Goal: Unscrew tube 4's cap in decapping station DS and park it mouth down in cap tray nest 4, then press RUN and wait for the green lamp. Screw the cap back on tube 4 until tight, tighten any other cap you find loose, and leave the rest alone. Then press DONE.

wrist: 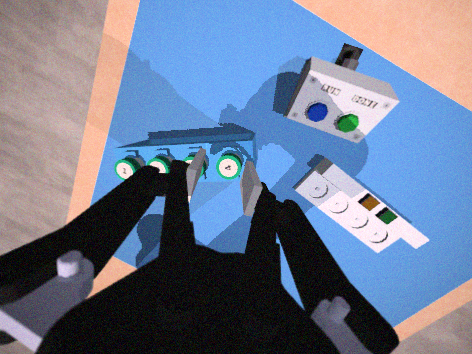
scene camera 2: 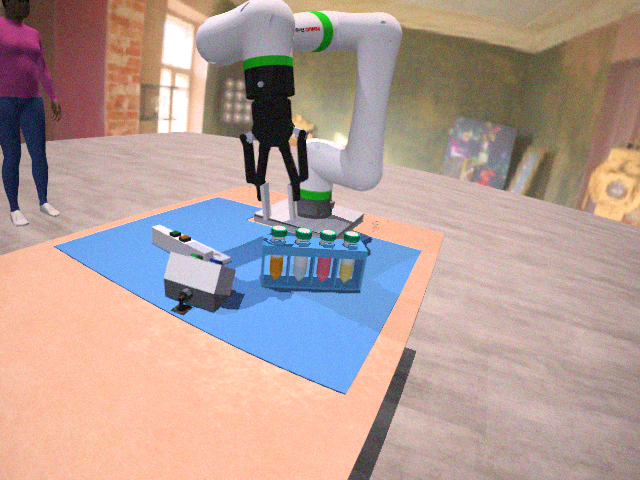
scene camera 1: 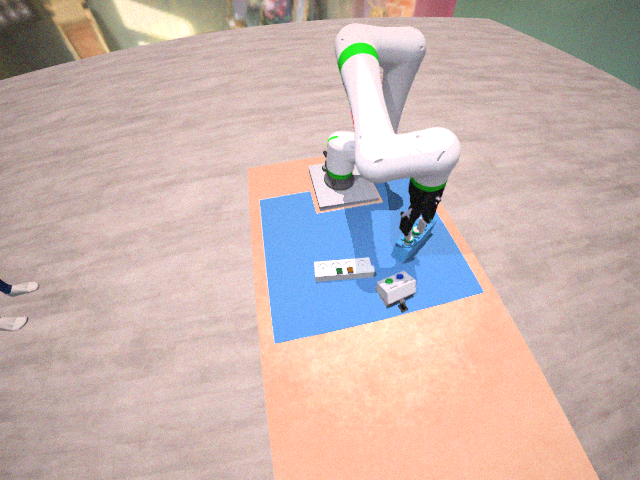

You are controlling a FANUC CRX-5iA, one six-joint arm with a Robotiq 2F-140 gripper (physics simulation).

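Pixels of known places: gripper, between the fingertips: (wrist: 223, 166) (scene camera 2: 280, 217) (scene camera 1: 413, 234); arm's base, origin of its link: (scene camera 2: 310, 210) (scene camera 1: 339, 179).
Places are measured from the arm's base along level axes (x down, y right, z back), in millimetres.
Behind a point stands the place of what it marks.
My gripper (scene camera 1: 415, 230) @(x -120, y -100, z -480 mm) (scene camera 2: 279, 212) @(x -120, y -100, z -480 mm) (wrist: 223, 166) @(x -120, y -100, z -480 mm) is partly open and empty, its fingertips above and to either side of tube 4's cap (scene camera 2: 279, 230) @(x -95, y -103, z -486 mm) (wrist: 229, 167) @(x -95, y -95, z -473 mm), apart from it. This green-rimmed white cap sits on orange tube 4 (scene camera 2: 276, 267) @(x -11, y -103, z -485 mm), at the rack end nearest the button box. The blue rack (scene camera 1: 402, 254) @(x -26, y -73, z -497 mm) (scene camera 2: 330, 251) @(x -62, y -205, z -449 mm) holds tubes 1 to 4 upright, all capped. The left finger partly hides cap 3 in the wrist view. Cap tightness cannot be told. The white cap tray (scene camera 1: 343, 276) @(x 0, y 167, z -499 mm) (scene camera 2: 165, 239) @(x -1, y 206, z -489 mm) (wrist: 348, 212) @(x 17, y 148, z -449 mm) has empty nests; its green lamp (wrist: 386, 216) @(x -25, y 175, z -483 mm) looks dark.
The button box (scene camera 1: 395, 295) @(x -32, y 31, z -639 mm) (scene camera 2: 191, 273) @(x -31, y 2, z -637 mm) (wrist: 302, 102) @(x -36, y -40, z -585 mm) stands beside the rack, with a blue RUN button (wrist: 317, 112) @(x -42, y -16, z -581 mm) and a green DONE button (wrist: 348, 123) @(x -42, y 29, z -584 mm). An amber square (wrist: 370, 202) @(x -25, y 138, z -493 mm) is on the cap tray. The arm's base plate (scene camera 1: 330, 198) @(x 4, y 81, z -105 mm) stands behind on the blue mat's side.
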